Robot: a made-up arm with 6 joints. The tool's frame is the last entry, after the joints.
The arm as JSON. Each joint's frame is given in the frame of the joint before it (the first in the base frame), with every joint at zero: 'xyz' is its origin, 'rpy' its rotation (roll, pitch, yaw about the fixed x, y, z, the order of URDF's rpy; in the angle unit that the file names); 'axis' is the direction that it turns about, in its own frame. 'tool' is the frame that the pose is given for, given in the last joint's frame.
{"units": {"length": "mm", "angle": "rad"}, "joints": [
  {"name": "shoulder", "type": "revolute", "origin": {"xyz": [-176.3, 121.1, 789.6], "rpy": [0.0, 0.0, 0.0]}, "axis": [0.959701, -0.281, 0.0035]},
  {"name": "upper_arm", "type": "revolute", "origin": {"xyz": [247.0, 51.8, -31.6], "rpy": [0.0, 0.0, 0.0]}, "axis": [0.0, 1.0, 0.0]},
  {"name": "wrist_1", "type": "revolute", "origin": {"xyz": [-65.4, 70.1, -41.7], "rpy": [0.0, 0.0, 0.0]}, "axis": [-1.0, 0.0, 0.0]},
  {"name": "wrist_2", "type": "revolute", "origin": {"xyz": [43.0, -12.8, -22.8], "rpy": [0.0, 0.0, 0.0]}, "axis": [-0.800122, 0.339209, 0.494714]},
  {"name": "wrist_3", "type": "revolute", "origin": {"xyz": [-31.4, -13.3, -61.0], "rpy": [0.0, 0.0, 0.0]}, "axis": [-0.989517, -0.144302, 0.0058]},
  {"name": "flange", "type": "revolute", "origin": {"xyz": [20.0, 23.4, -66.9], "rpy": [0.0, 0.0, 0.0]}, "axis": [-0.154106, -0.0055, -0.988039]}
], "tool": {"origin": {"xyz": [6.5, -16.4, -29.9], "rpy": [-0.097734, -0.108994, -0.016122]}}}
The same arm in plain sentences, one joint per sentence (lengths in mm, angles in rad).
The arm has six revolute joints in a row. What follows holds with every joint at zero, and every direction is one of the base frame's.
The first joint is mounted 176.3 mm along -x and 121.1 mm along +y and 789.6 mm along +z from the base frame's origin and turns about the direction (0.959701, -0.281, 0.0035).
The second joint is mounted 247 mm along +x and 51.8 mm along +y and 31.6 mm along -z from the first joint and turns about +y.
The third joint is mounted 65.4 mm along -x and 70.1 mm along +y and 41.7 mm along -z from the second joint and turns about -x.
The fourth joint is mounted 43 mm along +x and 12.8 mm along -y and 22.8 mm along -z from the third joint and turns about the direction (-0.800122, 0.339209, 0.494714).
The fifth joint is mounted 31.4 mm along -x and 13.3 mm along -y and 61 mm along -z from the fourth joint and turns about the direction (-0.989517, -0.144302, 0.0058).
The sixth joint is mounted 20 mm along +x and 23.4 mm along +y and 66.9 mm along -z from the fifth joint and turns about the direction (-0.154106, -0.0055, -0.988039).
The tool frame, which is the frame that the pose is given for, is mounted 6.5 mm along +x and 16.4 mm along -y and 29.9 mm along -z from the sixth joint; its axes are the base frame's turned by roll -0.0977, pitch -0.109 and yaw -0.0161 rad (as in URDF: about the fixed x, then y, then z).

